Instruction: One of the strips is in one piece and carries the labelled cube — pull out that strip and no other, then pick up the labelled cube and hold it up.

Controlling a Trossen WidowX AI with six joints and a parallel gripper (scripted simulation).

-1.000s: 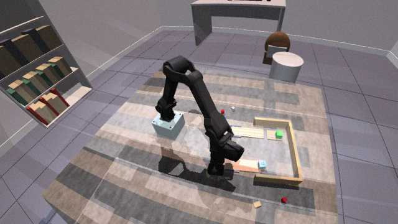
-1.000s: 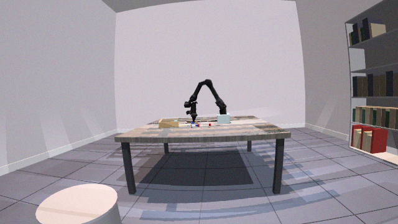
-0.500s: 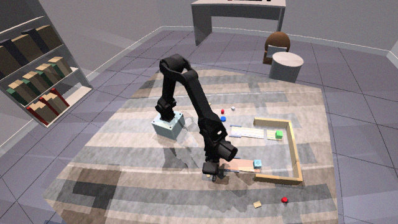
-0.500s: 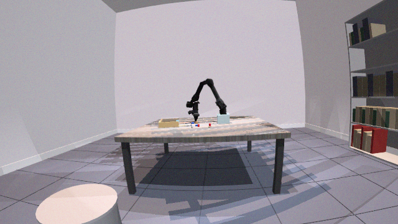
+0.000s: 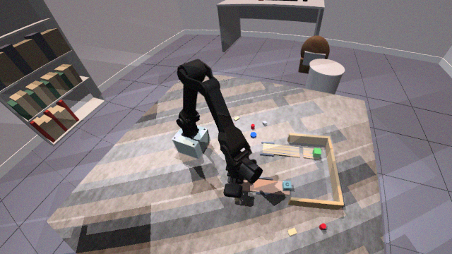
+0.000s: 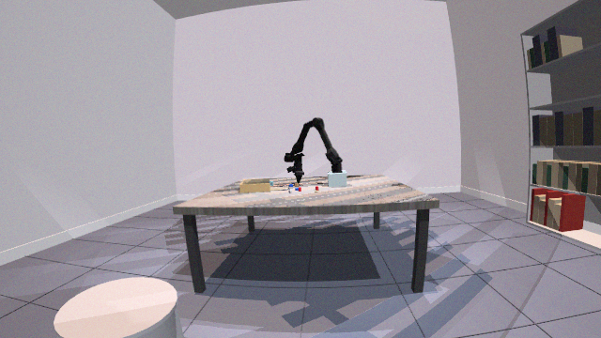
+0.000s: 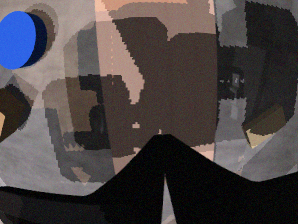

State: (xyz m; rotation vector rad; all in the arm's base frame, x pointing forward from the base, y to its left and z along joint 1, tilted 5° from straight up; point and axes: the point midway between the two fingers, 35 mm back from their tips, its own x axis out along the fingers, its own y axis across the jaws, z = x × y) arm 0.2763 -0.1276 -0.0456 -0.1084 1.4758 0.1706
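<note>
My gripper tip is 9 cm short of the pink strip and 2 cm to the right of it.
</note>
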